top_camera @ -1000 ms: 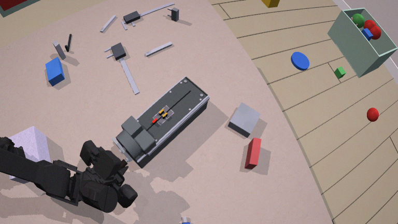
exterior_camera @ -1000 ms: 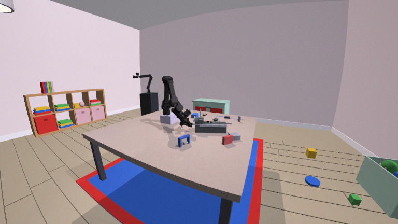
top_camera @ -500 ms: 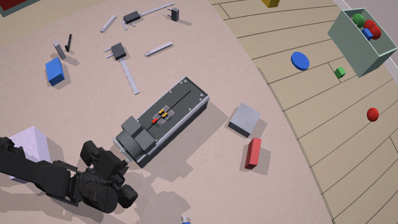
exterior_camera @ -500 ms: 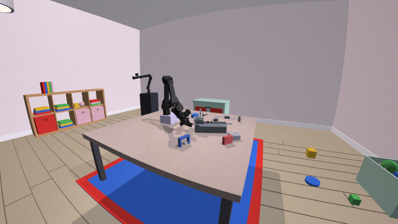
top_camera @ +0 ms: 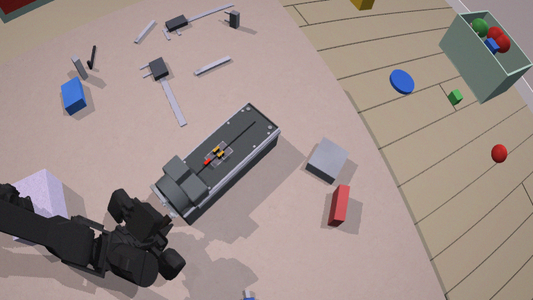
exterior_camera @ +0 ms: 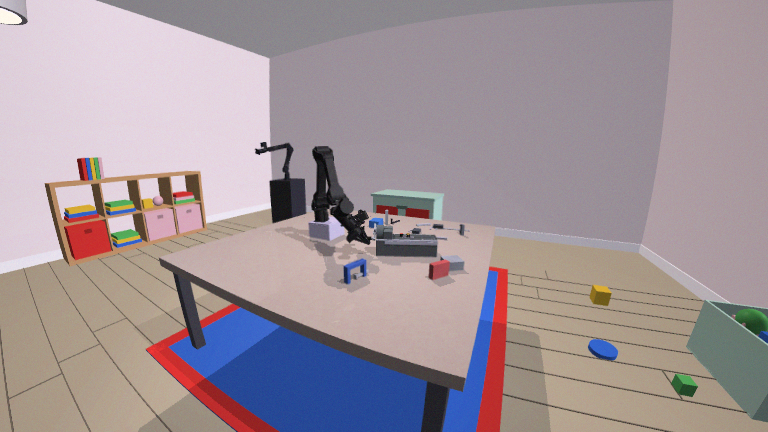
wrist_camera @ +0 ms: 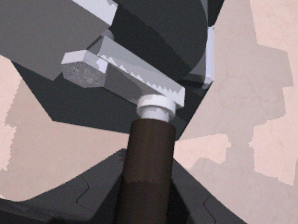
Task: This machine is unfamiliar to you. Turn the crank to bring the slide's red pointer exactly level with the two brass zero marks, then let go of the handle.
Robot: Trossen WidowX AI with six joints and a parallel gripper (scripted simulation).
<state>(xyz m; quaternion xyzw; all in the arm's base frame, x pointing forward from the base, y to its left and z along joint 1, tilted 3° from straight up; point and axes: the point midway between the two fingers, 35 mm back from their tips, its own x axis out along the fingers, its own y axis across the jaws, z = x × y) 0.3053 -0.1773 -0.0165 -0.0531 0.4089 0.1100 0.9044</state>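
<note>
Right now my gripper tip is 13 cm short of the red pointer, 6 cm to the right of it and 3 cm below it. Also, from my gripper tip: dark brown crank handle (2 cm behind, 2 cm above); then red block (31 cm ahead, 14 cm to the right, 2 cm below); then grey block (35 cm ahead, 4 cm to the right, 3 cm below).
</note>
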